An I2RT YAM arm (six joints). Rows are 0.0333 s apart.
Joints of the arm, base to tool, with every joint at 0 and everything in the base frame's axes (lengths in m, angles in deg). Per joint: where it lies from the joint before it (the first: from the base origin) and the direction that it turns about. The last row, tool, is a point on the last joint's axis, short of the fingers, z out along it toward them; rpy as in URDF.
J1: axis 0 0 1 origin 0.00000 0.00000 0.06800
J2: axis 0 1 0 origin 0.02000 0.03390 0.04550
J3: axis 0 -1 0 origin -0.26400 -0.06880 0.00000
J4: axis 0 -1 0 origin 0.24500 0.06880 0.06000
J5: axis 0 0 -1 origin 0.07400 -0.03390 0.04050
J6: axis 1 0 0 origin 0.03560 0.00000 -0.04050
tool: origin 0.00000 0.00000 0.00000 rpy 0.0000 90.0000 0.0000
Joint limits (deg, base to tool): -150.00..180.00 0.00..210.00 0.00..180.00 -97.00..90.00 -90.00..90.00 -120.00..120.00
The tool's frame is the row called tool.
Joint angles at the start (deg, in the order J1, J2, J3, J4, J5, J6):
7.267, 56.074, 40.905, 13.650, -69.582, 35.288
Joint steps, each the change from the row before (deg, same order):
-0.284, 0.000, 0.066, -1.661, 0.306, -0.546
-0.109, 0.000, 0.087, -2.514, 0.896, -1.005
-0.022, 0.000, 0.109, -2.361, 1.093, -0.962
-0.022, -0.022, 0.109, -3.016, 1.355, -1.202
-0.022, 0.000, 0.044, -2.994, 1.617, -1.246
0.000, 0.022, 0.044, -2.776, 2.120, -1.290
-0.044, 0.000, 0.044, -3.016, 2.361, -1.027
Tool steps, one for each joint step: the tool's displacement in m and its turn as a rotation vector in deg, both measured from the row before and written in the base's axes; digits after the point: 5 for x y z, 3 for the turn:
0.00039, -0.00107, -0.00212, -0.337, 1.050, -0.582
0.00038, -0.00056, -0.00332, -0.606, 1.427, -0.975
0.00029, -0.00031, -0.00301, -0.647, 1.293, -1.065
0.00004, -0.00041, -0.00398, -0.896, 1.687, -1.283
0.00000, -0.00051, -0.00448, -1.063, 1.705, -1.492
0.00017, -0.00058, -0.00433, -1.292, 1.459, -1.897
-0.00010, -0.00089, -0.00470, -1.435, 1.917, -2.138

